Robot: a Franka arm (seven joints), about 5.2 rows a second.
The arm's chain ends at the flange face. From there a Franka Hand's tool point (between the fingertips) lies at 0.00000 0.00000 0.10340 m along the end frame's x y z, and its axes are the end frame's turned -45 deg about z.
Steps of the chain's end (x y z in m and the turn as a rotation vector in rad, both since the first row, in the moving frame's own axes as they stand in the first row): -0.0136 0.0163 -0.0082 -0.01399 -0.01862 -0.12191; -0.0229 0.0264 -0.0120 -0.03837 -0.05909 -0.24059
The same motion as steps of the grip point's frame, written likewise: -0.0235 0.0017 -0.0082 0.00327 -0.02306 -0.12191; -0.0421 0.0018 -0.0123 0.01465 -0.06891 -0.24059
